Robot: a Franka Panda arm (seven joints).
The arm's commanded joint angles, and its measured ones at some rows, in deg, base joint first. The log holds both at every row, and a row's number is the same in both.
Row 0, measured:
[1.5, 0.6, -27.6, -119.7, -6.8, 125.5, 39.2]
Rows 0 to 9, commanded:
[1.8, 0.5, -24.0, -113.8, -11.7, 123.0, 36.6]
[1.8, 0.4, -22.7, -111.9, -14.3, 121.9, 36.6]
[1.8, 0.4, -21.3, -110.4, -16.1, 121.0, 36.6]
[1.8, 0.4, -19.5, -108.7, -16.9, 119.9, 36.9]
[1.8, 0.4, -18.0, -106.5, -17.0, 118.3, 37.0]
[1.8, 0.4, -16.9, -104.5, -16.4, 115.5, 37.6]
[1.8, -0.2, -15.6, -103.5, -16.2, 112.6, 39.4]
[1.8, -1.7, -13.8, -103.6, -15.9, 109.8, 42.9]
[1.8, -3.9, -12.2, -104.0, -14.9, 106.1, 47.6]
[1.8, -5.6, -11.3, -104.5, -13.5, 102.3, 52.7]
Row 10, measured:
[2.2, -0.7, -14.9, -104.1, -15.3, 111.3, 42.1]
